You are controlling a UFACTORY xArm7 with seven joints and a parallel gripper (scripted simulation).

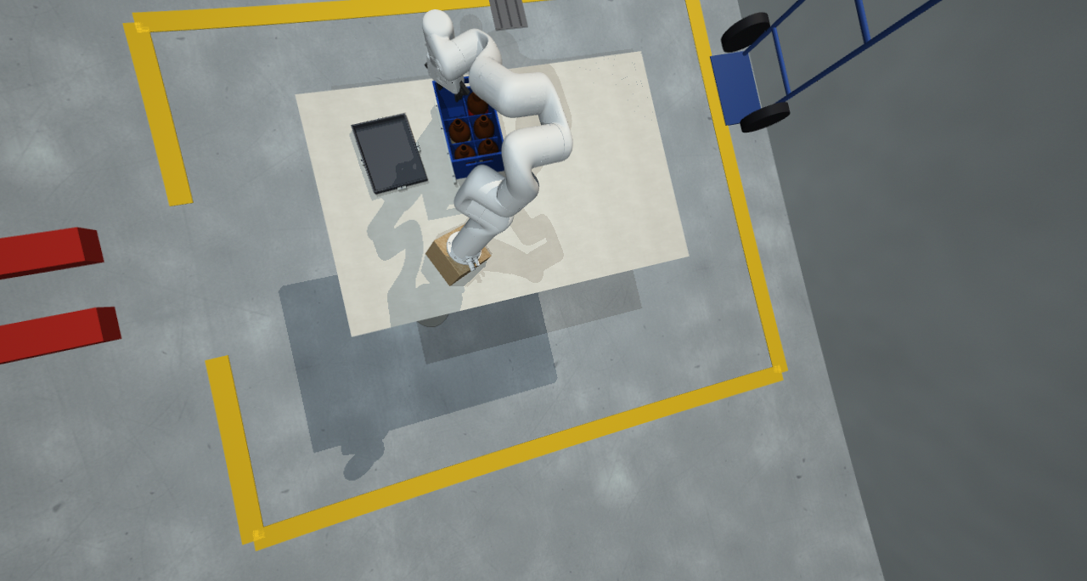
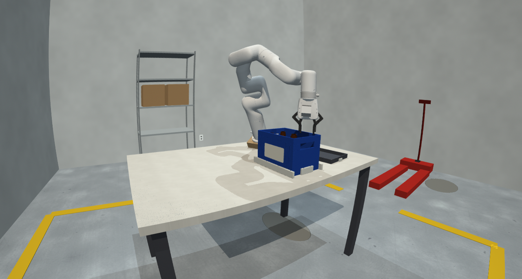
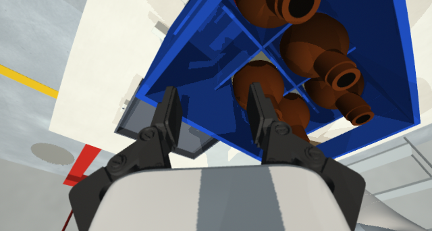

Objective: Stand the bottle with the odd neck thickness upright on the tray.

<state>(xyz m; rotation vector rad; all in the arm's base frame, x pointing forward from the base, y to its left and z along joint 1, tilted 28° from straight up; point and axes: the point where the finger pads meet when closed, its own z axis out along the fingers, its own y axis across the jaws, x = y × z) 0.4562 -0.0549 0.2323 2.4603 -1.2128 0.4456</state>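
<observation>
Right now the blue crate is 90 mm behind my hand, 30 mm to the right of it and 110 mm below it. From my hand the other things lie so: dark grey tray: 50 mm behind, 270 mm to the left, 190 mm below.
</observation>
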